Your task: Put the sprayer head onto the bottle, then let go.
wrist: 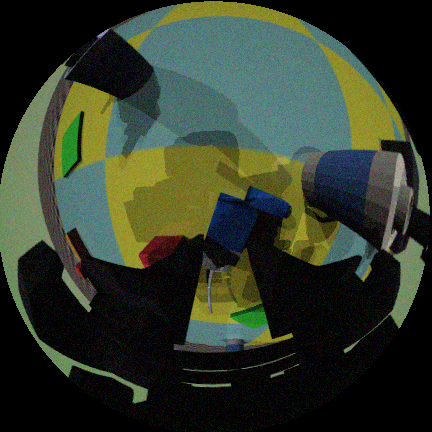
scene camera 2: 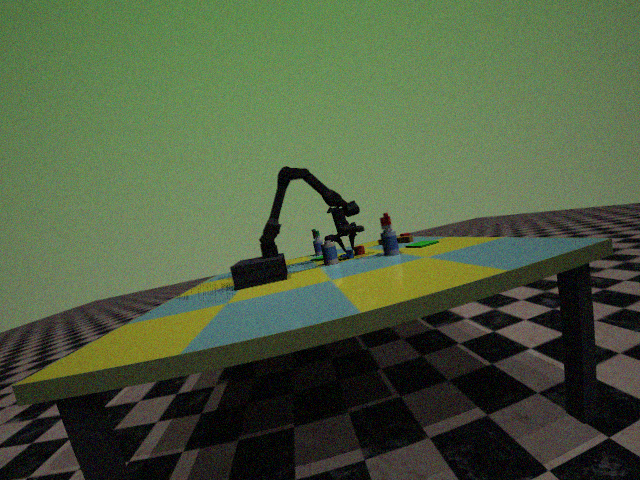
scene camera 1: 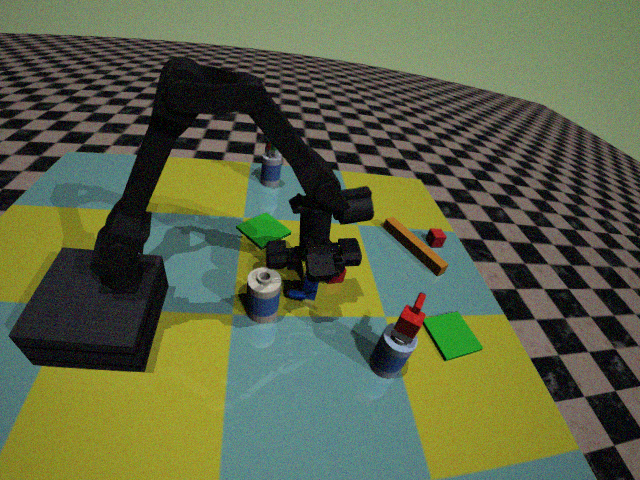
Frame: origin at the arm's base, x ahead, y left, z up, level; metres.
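Seen in the pictures: gripper, between the fingertips: [wrist: 225, 240] [scene camera 2: 349, 251] [scene camera 1: 311, 280]; arm's base, origin of its link: [scene camera 2: 269, 256] [scene camera 1: 121, 279].
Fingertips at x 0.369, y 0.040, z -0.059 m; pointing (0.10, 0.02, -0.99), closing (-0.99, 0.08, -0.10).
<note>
Pixels of each thing's top centre, then the offset from my fingertips to it. "spot": a spot on its surface instead.
- blue sprayer head, a spot on its surface: [wrist: 233, 225] [scene camera 1: 310, 284] spot: dy -0.014, dx -0.005, dz +0.003 m
- open-necked bottle, centre of its top: [scene camera 1: 264, 275] [scene camera 2: 327, 240] dy -0.052, dx -0.109, dz +0.074 m
- small red cube, centre of its top: [wrist: 159, 271] [scene camera 1: 336, 265] [scene camera 2: 358, 246] dy +0.035, dx +0.062, dz +0.009 m
- bottle with a red sprayer, centre of its top: [scene camera 1: 419, 308] [scene camera 2: 384, 213] dy -0.196, dx +0.119, dz +0.141 m
- bottle with a green sprayer, centre of its top: [scene camera 1: 272, 132] [scene camera 2: 314, 228] dy +0.453, dx -0.057, dz +0.141 m
- orange bar, centre of its top: [scene camera 1: 415, 240] [scene camera 2: 394, 237] dy +0.129, dx +0.317, dz +0.000 m
The blue sprayer head [scene camera 1: 303, 290] [wrist: 233, 225] lies on a yellow tile, its thin tube pointing back toward the wrist. My gripper [scene camera 1: 305, 281] [wrist: 225, 240] [scene camera 2: 347, 249] is low over it, and its two black fingers are shut on the head's lower grey end. The open-necked bottle [scene camera 1: 264, 294] [wrist: 346, 189] [scene camera 2: 330, 252], grey with a blue band, stands upright just left of the gripper, a short way from the head.
A small red cube [scene camera 1: 337, 276] [wrist: 160, 249] lies right beside the gripper. A bottle with a red sprayer [scene camera 1: 394, 350] stands at the front right, and a bottle with a green sprayer [scene camera 1: 271, 169] at the back. Two green plates [scene camera 1: 263, 230] [scene camera 1: 452, 334], an orange bar [scene camera 1: 415, 245] and another red cube [scene camera 1: 436, 237] lie around.
</note>
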